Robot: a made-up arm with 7 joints.
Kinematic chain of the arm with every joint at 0, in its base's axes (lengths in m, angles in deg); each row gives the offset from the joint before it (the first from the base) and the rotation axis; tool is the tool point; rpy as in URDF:
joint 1: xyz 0 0 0.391 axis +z
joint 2: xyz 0 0 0 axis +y
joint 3: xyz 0 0 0.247 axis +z
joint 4: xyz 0.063 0 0 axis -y
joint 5: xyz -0.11 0 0.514 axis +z
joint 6: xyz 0 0 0 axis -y
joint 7: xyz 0.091 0 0 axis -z
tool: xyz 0 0 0 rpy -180 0 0
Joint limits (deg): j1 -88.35..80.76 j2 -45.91..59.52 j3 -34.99..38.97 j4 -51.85..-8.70 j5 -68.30..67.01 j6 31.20..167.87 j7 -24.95..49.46
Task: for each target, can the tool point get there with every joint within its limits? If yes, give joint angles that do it. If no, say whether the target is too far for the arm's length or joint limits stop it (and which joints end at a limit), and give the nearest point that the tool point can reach.
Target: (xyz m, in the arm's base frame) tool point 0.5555 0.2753 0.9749
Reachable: yes | joints 32.80 41.47 -27.87 -20.20 22.74 138.76 -10.72
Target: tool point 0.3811 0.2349 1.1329
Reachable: yes | joints 33.12 8.75 -4.46 -38.71 -26.13 110.68 32.46
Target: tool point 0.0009 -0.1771 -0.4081
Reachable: no: joint limits stop it (at a limit: joint 1, joint 2, joint 4, joint 6) | nearest point 0.0198 -0.7789 0.2875 | short by 0.920 m
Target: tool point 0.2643 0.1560 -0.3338
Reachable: no: joint limits stop it (at a limit: joint 2, joint 4, joint 6) | nearest point 0.6709 0.3960 0.2875 | short by 0.780 m
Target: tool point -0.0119 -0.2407 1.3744
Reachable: no: too far | nearest point -0.0102 -0.2072 1.2375 | short by 0.141 m
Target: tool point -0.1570 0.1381 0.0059
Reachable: no: joint limits stop it (at a limit: joint 1, joint 2, joint 4, joint 6) | nearest point -0.0769 0.7794 0.3251 | short by 0.721 m
